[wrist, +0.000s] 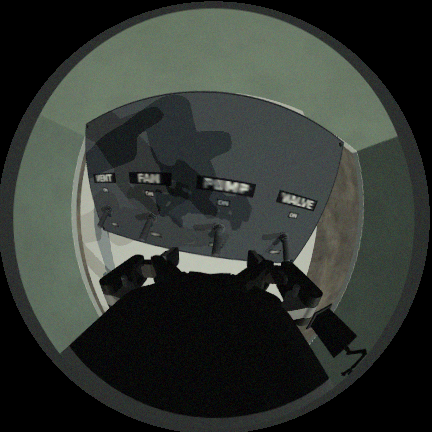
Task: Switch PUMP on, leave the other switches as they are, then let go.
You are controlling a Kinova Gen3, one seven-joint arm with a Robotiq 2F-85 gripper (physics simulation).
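Places are measured from the arm's base along level axes (x ahead, y down, z left), in millimetres.
Pixels of known places: gripper, fingertip midpoint: [212, 256].
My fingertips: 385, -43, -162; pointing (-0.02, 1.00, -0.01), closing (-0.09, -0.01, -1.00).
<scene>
Ahead of a thing's pixels: the offset from my fingertips to its top centre, as dx, dy, dz. "pt": to the spot under its first point. Level surfaces: height alone.
The dark grey panel [280, 145] carries four labelled switches. The PUMP lever {pt +10, +36, -5} [216, 241] is under the blurred PUMP label {+89, +23, -22} [226, 186] and points down in the view, away from its ON mark. The VENT lever {pt +55, +41, +224} [104, 218], FAN lever {pt +34, +39, +107} [147, 227] and VALVE lever {pt -13, +38, -121} [285, 247] also point down, away from their ON marks. My gripper [212, 256] is open and empty. Its fingertips stand wide apart, left and right of the PUMP lever's end in the view, with gaps on both sides. The mark below the PUMP lever is partly hidden.
The VALVE lever's end lies close to the right finger in the view. A pale surface {dy +156} [202, 262] shows below the panel. A brown surface [337, 220] is at the right. A black box-like object [334, 332] is at lower right. Green surfaces surround the panel.
</scene>
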